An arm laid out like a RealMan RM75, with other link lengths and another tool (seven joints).
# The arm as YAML. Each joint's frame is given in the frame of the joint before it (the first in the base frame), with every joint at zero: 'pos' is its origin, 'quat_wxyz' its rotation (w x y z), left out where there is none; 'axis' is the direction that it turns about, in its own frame. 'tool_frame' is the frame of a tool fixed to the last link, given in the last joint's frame.
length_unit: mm
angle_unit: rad
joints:
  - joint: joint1
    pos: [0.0, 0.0, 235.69]
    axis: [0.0, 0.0, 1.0]
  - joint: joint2
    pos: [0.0, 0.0, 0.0]
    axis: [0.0, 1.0, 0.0]
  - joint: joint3
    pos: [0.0, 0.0, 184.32]
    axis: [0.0, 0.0, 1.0]
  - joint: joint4
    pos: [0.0, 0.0, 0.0]
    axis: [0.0, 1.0, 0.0]
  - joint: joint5
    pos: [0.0, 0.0, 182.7]
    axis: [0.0, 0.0, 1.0]
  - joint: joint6
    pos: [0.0, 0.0, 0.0]
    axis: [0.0, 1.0, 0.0]
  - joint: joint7
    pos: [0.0, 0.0, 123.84]
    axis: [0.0, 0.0, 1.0]
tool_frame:
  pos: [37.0, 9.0, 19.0]
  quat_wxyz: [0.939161, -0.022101, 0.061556, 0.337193]
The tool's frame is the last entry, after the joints.
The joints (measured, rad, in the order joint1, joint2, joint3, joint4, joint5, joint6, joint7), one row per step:
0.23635, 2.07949, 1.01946, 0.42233, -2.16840, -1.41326, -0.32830
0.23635, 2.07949, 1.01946, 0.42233, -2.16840, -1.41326, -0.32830
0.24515, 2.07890, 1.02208, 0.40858, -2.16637, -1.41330, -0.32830
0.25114, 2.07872, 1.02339, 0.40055, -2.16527, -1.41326, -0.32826
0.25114, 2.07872, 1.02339, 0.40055, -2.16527, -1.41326, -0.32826
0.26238, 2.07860, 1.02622, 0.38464, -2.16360, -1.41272, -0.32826
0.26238, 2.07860, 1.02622, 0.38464, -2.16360, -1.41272, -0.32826
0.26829, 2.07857, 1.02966, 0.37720, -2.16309, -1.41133, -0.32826
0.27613, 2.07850, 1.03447, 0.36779, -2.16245, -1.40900, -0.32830
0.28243, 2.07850, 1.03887, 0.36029, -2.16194, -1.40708, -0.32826
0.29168, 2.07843, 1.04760, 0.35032, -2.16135, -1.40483, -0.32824
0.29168, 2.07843, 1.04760, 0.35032, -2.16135, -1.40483, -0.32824
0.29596, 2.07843, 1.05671, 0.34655, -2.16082, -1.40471, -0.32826
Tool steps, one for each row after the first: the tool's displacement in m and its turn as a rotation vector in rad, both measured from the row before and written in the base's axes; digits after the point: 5 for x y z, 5 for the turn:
0.00000, 0.00000, 0.00000, 0.00000, 0.00000, 0.00000
0.00127, 0.00088, 0.00093, -0.00023, -0.00736, -0.00397
0.00045, 0.00075, 0.00045, -0.00043, -0.00418, -0.00133
0.00000, 0.00000, 0.00000, 0.00000, 0.00000, 0.00000
0.00101, 0.00131, 0.00078, -0.00128, -0.00823, -0.00339
0.00000, 0.00000, 0.00000, 0.00000, 0.00000, 0.00000
0.00056, 0.00084, 0.00057, 0.00017, -0.00327, -0.00250
0.00070, 0.00117, 0.00075, 0.00019, -0.00395, -0.00341
0.00058, 0.00095, 0.00067, 0.00058, -0.00284, -0.00297
0.00076, 0.00151, 0.00141, 0.00339, -0.00318, -0.00427
0.00000, 0.00000, 0.00000, 0.00000, 0.00000, 0.00000
0.00057, 0.00078, 0.00158, 0.00688, 0.00032, -0.00341

